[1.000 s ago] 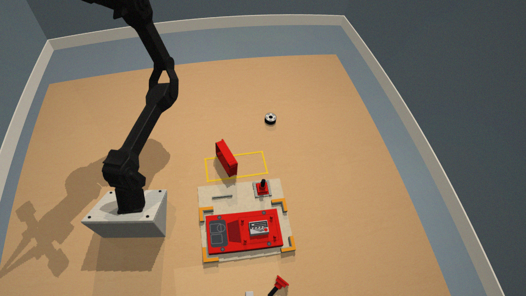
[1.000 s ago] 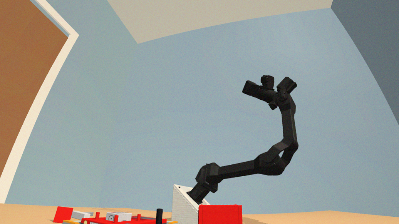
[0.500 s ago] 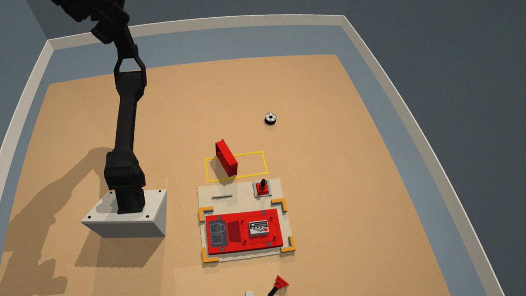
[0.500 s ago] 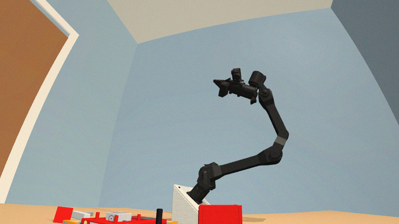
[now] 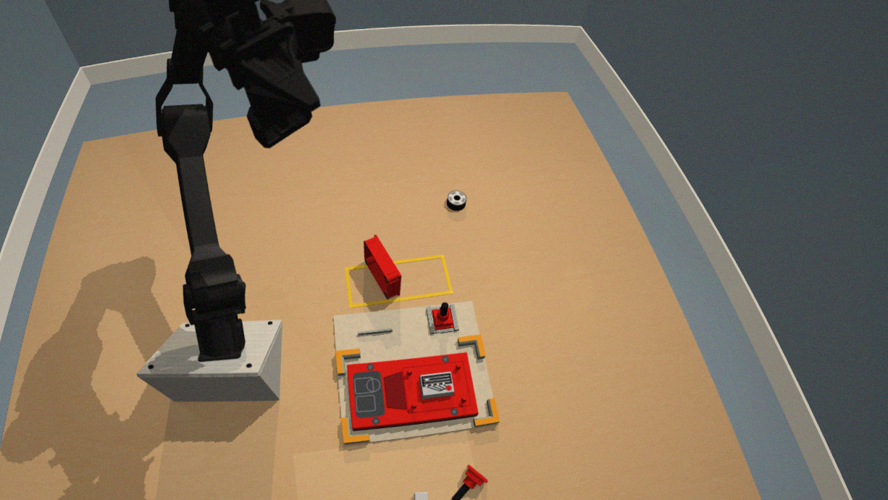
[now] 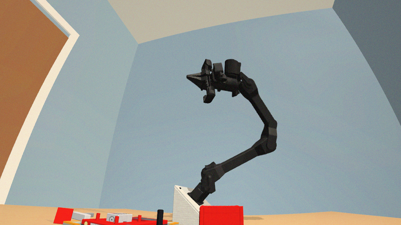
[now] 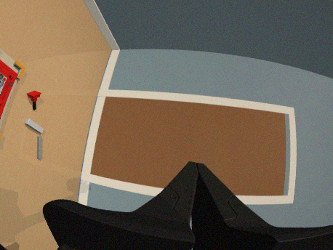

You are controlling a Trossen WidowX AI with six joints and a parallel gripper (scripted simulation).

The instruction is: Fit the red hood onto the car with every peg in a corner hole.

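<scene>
My gripper tip is now 48 cm above the red hood, 13 cm to the right of it and 7 cm short of it. The rest, counted from my gripper tip: grey holder 48 cm below, 15 cm ahead, 2 cm to the left; black wheel 50 cm below, 28 cm to the left, 24 cm ahead; grey engine block 49 cm below, 12 cm ahead, 10 cm to the right.
</scene>
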